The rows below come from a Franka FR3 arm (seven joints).
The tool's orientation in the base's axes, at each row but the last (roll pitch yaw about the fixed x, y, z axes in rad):
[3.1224 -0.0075 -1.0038]
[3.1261 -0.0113 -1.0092]
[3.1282 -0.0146 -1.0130]
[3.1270 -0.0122 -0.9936]
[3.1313 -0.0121 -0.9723]
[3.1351 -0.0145 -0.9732]
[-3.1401 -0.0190 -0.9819]
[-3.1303 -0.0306 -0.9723]
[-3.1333 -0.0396 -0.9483]
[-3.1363 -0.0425 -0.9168]
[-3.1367 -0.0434 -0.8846]
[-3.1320 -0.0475 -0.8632]
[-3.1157 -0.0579 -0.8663]
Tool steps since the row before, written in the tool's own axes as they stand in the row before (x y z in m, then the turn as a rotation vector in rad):
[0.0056 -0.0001 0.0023 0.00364 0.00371 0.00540]
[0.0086 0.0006 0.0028 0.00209 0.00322 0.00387]
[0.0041 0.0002 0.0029 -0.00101 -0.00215 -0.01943]
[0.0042 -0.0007 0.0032 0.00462 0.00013 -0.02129]
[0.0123 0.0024 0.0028 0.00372 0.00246 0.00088]
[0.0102 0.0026 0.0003 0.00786 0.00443 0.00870]
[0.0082 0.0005 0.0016 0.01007 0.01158 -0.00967]
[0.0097 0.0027 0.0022 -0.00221 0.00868 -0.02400]
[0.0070 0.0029 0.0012 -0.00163 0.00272 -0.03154]
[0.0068 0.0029 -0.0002 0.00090 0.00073 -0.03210]
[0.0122 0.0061 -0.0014 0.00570 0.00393 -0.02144]
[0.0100 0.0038 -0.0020 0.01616 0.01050 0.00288]
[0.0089 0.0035 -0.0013 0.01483 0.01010 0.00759]
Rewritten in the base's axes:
[0.0031 -0.0047 -0.0023 -0.00124 -0.00515 -0.00530]
[0.0041 -0.0076 -0.0027 -0.00164 -0.00355 -0.00380]
[0.0020 -0.0036 -0.0028 0.00136 0.00237 0.01938]
[0.0029 -0.0032 -0.0032 0.00253 -0.00356 0.02134]
[0.0049 -0.0116 -0.0026 0.00006 -0.00447 -0.00081]
[0.0036 -0.0099 -0.0001 0.00078 -0.00913 -0.00856]
[0.0042 -0.0071 -0.0014 -0.00415 -0.01466 0.00984]
[0.0033 -0.0096 -0.0019 -0.00905 -0.00261 0.02382]
[0.0018 -0.0074 -0.0009 -0.00410 0.00060 0.03143]
[0.0018 -0.0072 0.0005 -0.00100 -0.00018 0.03210]
[0.0030 -0.0133 0.0019 -0.00010 -0.00624 0.02165]
[0.0035 -0.0100 0.0024 0.00263 -0.01918 -0.00221]
[0.0030 -0.0090 0.0017 0.00234 -0.01804 -0.00698]

